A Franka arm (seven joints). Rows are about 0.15 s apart.
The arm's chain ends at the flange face. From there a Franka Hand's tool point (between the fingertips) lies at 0.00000 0.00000 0.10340 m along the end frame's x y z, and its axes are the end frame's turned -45 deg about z.
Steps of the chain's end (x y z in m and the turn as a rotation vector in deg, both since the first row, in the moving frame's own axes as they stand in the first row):
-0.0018 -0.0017 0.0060 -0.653 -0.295 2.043
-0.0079 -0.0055 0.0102 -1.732 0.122 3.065
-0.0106 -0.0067 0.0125 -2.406 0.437 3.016
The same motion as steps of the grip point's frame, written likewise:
-0.0013 -0.0020 0.0060 -0.253 -0.670 2.043
-0.0038 -0.0072 0.0102 -1.311 -1.138 3.065
-0.0054 -0.0087 0.0124 -2.010 -1.392 3.016

